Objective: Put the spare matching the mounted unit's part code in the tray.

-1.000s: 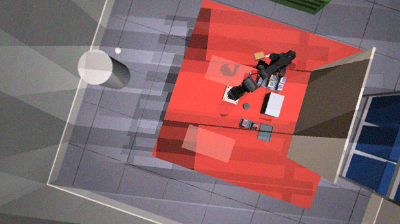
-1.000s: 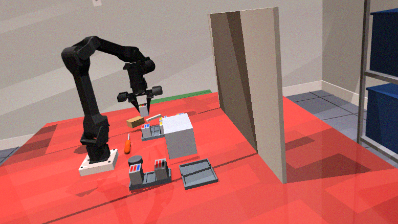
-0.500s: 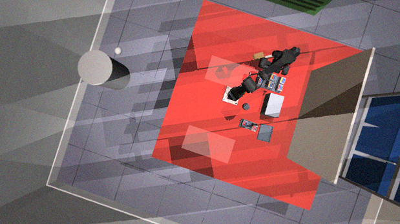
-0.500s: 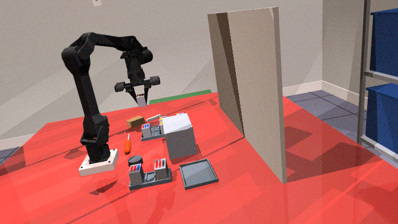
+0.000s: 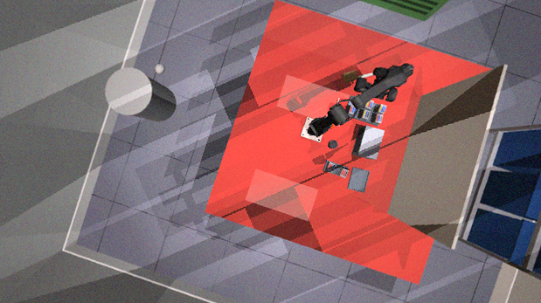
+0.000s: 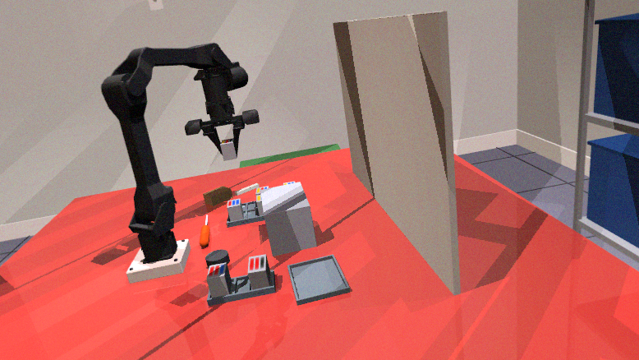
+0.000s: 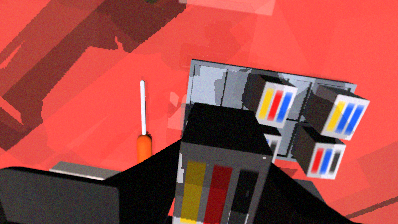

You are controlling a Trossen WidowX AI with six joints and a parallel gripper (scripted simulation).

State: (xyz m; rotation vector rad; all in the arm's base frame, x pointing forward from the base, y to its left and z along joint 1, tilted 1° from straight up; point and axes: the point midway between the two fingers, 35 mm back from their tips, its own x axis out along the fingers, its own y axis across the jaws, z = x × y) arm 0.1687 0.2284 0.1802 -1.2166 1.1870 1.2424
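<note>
Right now my gripper tip is 13 cm short of the mounted unit, 20 cm to the left of it and 12 cm above it. From my gripper tip the other things lie so: tall beige panel: 37 cm ahead, 19 cm to the right, 6 cm above; holder: 2 cm ahead, 40 cm to the right, 16 cm below; tan block: 8 cm behind, 12 cm to the left, 15 cm below.
</note>
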